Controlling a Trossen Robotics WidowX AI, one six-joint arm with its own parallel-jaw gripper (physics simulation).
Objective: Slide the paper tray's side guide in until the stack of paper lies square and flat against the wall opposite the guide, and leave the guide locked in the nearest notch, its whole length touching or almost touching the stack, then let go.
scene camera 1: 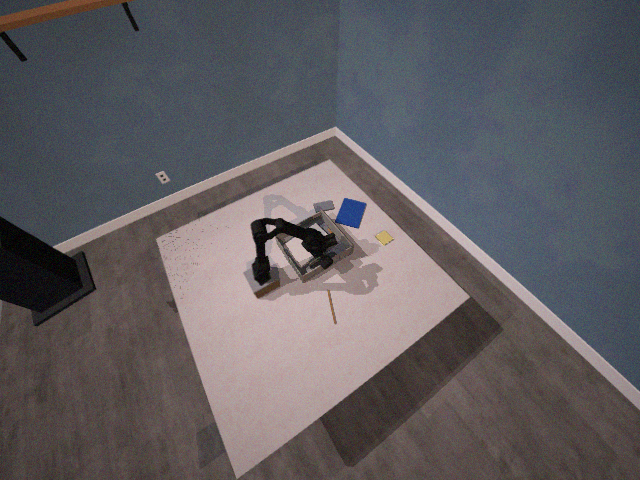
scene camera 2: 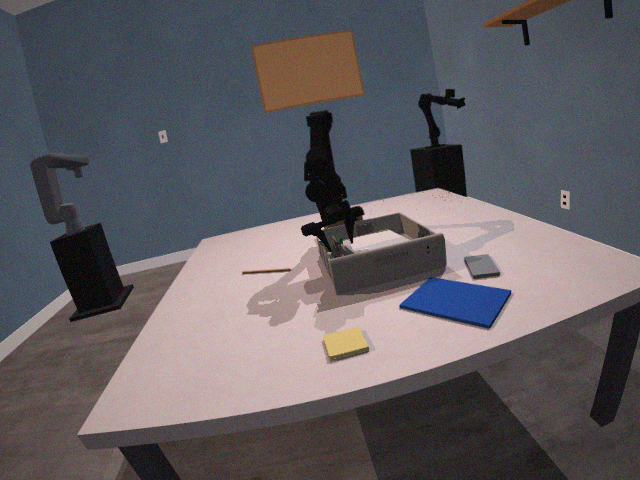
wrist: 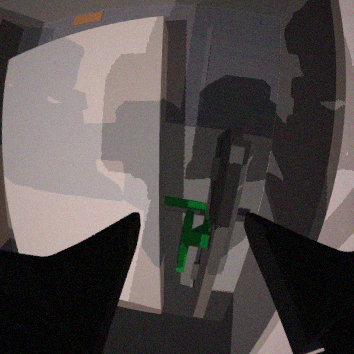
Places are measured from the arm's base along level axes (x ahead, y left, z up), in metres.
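Pixels of known places: gripper, fingertip midpoint: (scene camera 1: 318,257) (scene camera 2: 341,247) (wrist: 192,219); arm's base, link origin: (scene camera 1: 262,277).
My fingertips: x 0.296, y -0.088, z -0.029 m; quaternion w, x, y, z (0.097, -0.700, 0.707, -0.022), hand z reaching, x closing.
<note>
Ahead of a thing's pixels: the offset from my fingertips to its top centre. "pt": to the spot under its first point. Level surfaces: height alone.
The grey paper tray {dz +0.041, dx +0.040, dy +0.088 m} (scene camera 1: 343,255) (scene camera 2: 387,268) holds a white paper stack {dz -0.014, dx +0.021, dy +0.112 m} (scene camera 1: 298,251) (scene camera 2: 382,239) (wrist: 50,150). The side guide {dz +0.027, dx -0.004, dy -0.003 m} (wrist: 220,200) is an upright grey plate right of the stack in the wrist view, slanted to the stack's edge, with a gap between that is wider at its upper end. A green latch piece {pt dz +0.018, dx -0.001, dy -0.002 m} (wrist: 195,234) (scene camera 2: 341,241) sits between stack and guide. My gripper (scene camera 2: 341,246) (wrist: 192,219) is open and empty, fingers straddling the guide, left fingertip at the stack's edge, right fingertip beyond the guide. Whether the stack meets the opposite wall cannot be told.
A blue book {dz -0.046, dx +0.386, dy +0.130 m} (scene camera 1: 351,212) (scene camera 2: 455,301) and a small grey block {dz -0.044, dx +0.290, dy +0.285 m} (scene camera 1: 324,206) (scene camera 2: 481,266) lie beside the tray. A yellow pad {dz -0.043, dx +0.394, dy -0.138 m} (scene camera 1: 384,237) (scene camera 2: 346,343) and a thin brown stick {dz -0.047, dx -0.117, dy -0.232 m} (scene camera 1: 331,306) (scene camera 2: 266,271) lie on the table {dz -0.054 m} (scene camera 1: 289,372) (scene camera 2: 206,361).
</note>
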